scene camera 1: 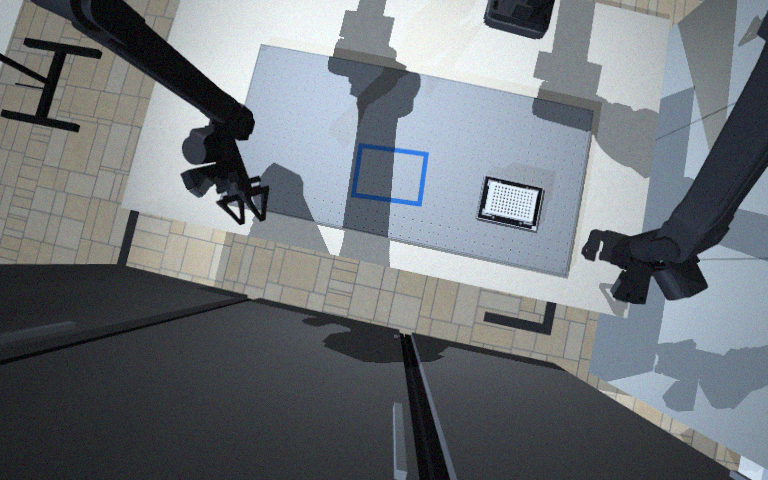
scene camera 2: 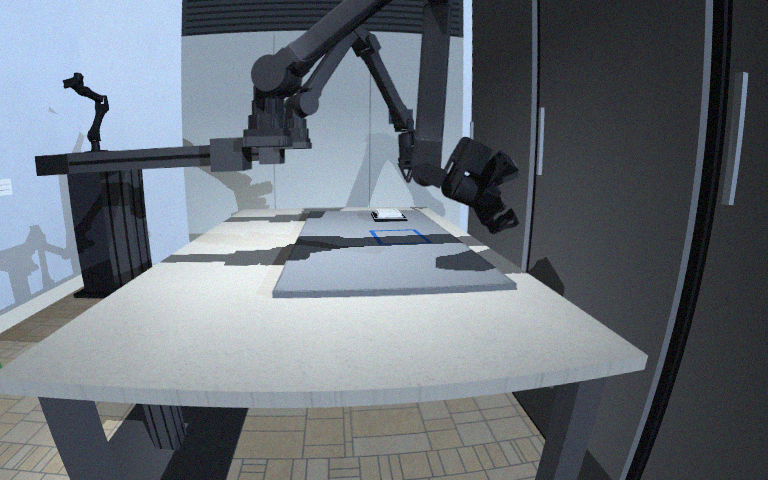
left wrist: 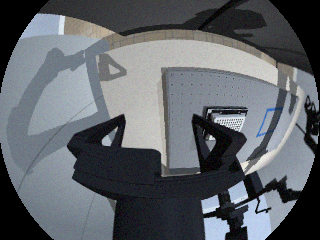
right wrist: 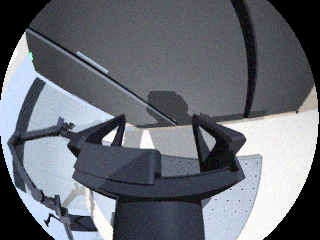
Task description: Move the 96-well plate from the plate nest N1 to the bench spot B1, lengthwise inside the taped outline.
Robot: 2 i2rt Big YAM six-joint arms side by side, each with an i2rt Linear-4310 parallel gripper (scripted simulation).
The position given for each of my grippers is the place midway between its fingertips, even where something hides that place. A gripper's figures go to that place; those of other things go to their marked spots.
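A white 96-well plate [scene camera 1: 501, 209] sits 96 cm from the lens. My left gripper [scene camera 1: 602, 256] is 94 cm from the lens, while for my right gripper [scene camera 1: 252, 222] I read 87 cm from the lens.
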